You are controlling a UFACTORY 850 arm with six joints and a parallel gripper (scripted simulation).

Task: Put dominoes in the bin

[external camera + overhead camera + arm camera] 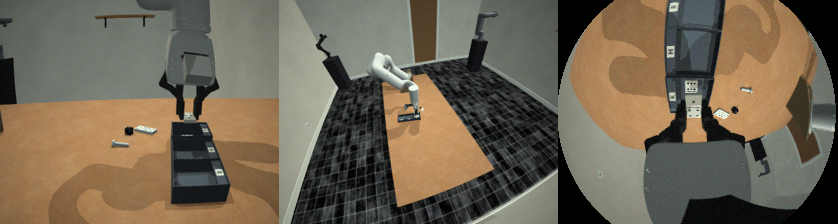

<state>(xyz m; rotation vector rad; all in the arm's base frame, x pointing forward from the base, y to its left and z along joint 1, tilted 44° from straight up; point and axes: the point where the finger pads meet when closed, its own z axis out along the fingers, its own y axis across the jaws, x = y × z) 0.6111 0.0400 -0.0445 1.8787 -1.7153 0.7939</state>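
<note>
Right now the bin row is 10 mm ahead of my hand, 80 mm to the right of it and 60 mm below it. Also, from my hand: black die: 130 mm behind, 60 mm to the left, 70 mm below; grey bolt: 150 mm behind, 10 mm to the right, 80 mm below; white domino: 20 mm below.
</note>
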